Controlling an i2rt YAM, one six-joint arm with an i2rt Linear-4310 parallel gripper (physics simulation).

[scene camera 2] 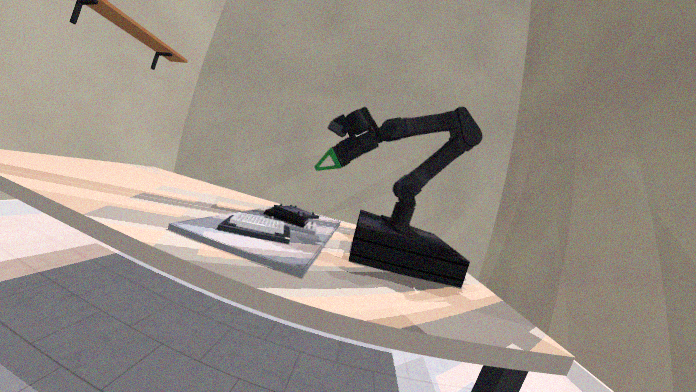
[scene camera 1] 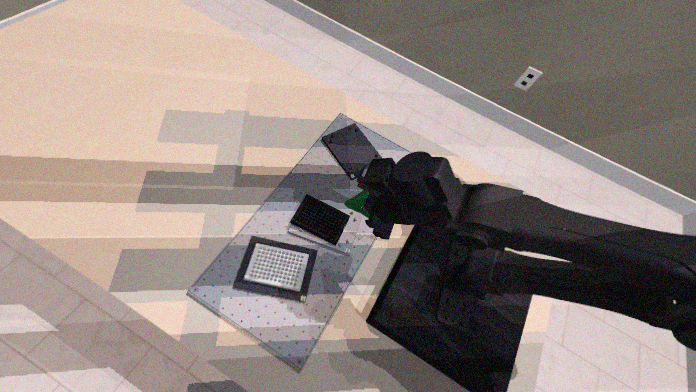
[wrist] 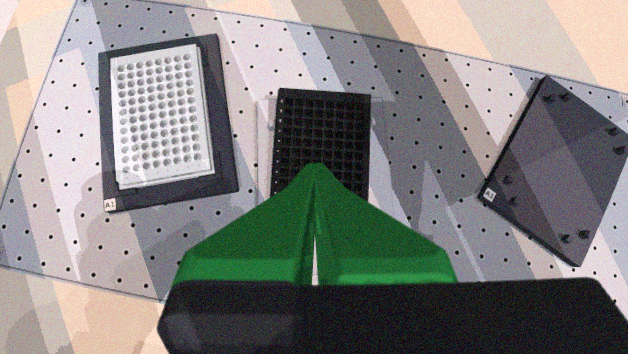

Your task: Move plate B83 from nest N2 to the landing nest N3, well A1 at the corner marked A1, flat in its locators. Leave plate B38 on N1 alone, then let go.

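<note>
My gripper (scene camera 1: pixel 348 202) (scene camera 2: pixel 318 167) (wrist: pixel 314 177) is shut with its green fingertips together, holding nothing, well above the board. Black plate B83 (scene camera 1: pixel 320 219) (wrist: pixel 325 130) lies on the clear nest N2 (wrist: pixel 263 150); in the wrist view my fingers hide its near end. White plate B38 (scene camera 1: pixel 277 266) (scene camera 2: pixel 257 223) (wrist: pixel 157 115) sits in dark nest N1 (scene camera 1: pixel 310 270) (wrist: pixel 222 125). Dark landing nest N3 (scene camera 1: pixel 350 147) (wrist: pixel 560 160) holds no plate and is turned relative to N2, with its A1 label (wrist: pixel 489 194) at the near left corner in the wrist view.
The nests stand on a perforated board (scene camera 1: pixel 260 320) (scene camera 2: pixel 290 262) (wrist: pixel 150 15). The arm's black base (scene camera 1: pixel 450 300) (scene camera 2: pixel 410 250) stands beside it on the table. A wooden wall shelf (scene camera 2: pixel 135 30) is at upper left in scene camera 2.
</note>
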